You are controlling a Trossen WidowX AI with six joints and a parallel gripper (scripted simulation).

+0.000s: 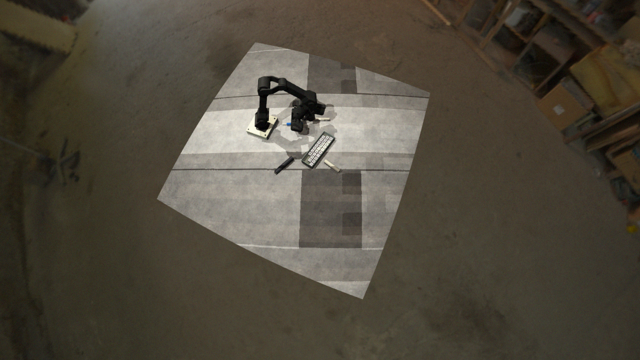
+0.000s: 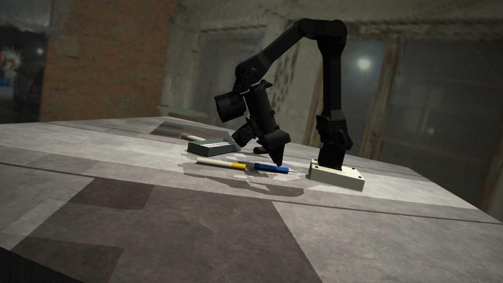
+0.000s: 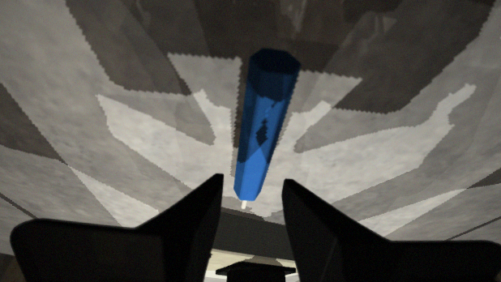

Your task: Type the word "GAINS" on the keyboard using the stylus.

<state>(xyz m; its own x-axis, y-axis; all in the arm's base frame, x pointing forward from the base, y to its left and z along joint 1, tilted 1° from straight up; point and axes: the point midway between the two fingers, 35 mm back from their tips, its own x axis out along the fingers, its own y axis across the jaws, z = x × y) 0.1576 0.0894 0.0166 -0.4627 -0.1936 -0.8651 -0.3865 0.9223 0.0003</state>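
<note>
My gripper tip is now 2 cm past the blue stylus, 1 cm to the left of it and 1 cm above it. From my gripper tip the other things lie so: stylus tip 5 cm behind, 2 cm to the right, 1 cm below; black cylinder 25 cm to the right, 7 cm ahead, 1 cm below; cream cylinder 31 cm ahead, 16 cm to the right, 1 cm below.
</note>
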